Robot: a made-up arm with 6 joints.
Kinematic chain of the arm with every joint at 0, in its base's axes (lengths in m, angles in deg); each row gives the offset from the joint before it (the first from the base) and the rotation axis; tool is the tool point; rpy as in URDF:
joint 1: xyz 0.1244 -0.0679 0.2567 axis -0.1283 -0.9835 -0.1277
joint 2: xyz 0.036 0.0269 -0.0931 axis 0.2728 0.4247 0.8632
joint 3: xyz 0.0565 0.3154 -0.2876 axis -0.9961 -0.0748 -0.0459
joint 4: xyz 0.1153 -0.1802 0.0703 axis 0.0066 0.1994 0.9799
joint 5: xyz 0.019 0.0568 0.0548 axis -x
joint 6: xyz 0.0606 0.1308 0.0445 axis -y
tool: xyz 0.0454 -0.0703 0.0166 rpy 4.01 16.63 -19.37
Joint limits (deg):
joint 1: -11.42..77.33
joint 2: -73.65..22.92
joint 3: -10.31..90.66
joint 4: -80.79..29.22
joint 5: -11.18..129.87
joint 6: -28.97..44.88
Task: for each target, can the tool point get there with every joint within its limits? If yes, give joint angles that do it. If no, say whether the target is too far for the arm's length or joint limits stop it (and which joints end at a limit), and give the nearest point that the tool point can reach.
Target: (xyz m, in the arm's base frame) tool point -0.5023 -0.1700 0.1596
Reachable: no: joint limits stop it (at a limit: joint 1, joint 2, joint 4, joint 5) | nearest point 0.1011 -0.2095 0.4700 | short by 0.680 m
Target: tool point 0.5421 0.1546 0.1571
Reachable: yes | joints 12.51 -6.57 47.93 -36.19 107.08 1.10
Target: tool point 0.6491 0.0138 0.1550
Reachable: yes | joints 12.01 -38.81 37.08 -6.62 80.88 36.62
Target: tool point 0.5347 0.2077 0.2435
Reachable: yes | joints 31.76 6.02 47.36 -36.33 102.41 5.47
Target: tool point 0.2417 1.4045 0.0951
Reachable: no: too far | nearest point 0.1713 0.5883 0.1037 | short by 0.819 m
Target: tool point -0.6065 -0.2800 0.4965
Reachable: no: joint limits stop it (at a limit: joint 1, joint 2, joint 4) | nearest point 0.0812 -0.2040 0.5379 | short by 0.693 m
